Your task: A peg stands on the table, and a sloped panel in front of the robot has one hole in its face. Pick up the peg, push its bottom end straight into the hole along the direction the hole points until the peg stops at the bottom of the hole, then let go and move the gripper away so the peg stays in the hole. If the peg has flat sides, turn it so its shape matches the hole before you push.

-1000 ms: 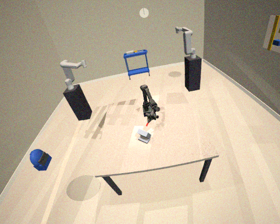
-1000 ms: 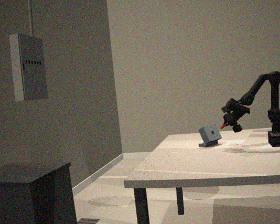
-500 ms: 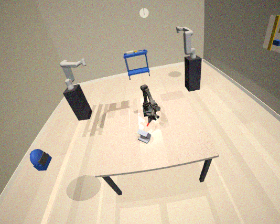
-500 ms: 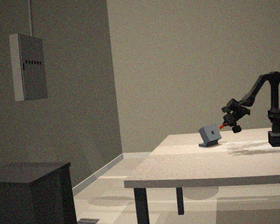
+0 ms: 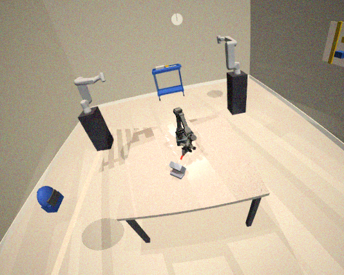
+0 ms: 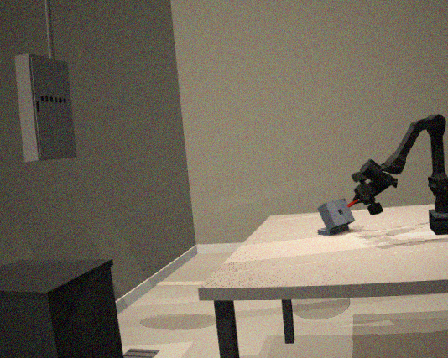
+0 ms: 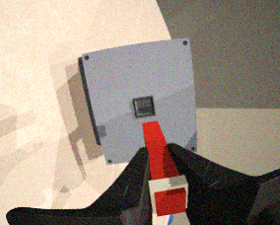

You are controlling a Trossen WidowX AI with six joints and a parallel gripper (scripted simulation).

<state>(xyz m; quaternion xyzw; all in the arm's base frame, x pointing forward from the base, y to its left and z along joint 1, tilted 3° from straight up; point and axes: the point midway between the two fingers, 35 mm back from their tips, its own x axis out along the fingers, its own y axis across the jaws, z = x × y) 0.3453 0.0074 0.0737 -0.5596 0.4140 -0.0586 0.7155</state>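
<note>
My gripper tip is now 80 mm short of the grey-blue sloped panel, 70 mm to the left of it and 60 mm above it. Round my gripper tip: red peg 10 mm to the left, 10 mm behind, 10 mm above.
</note>
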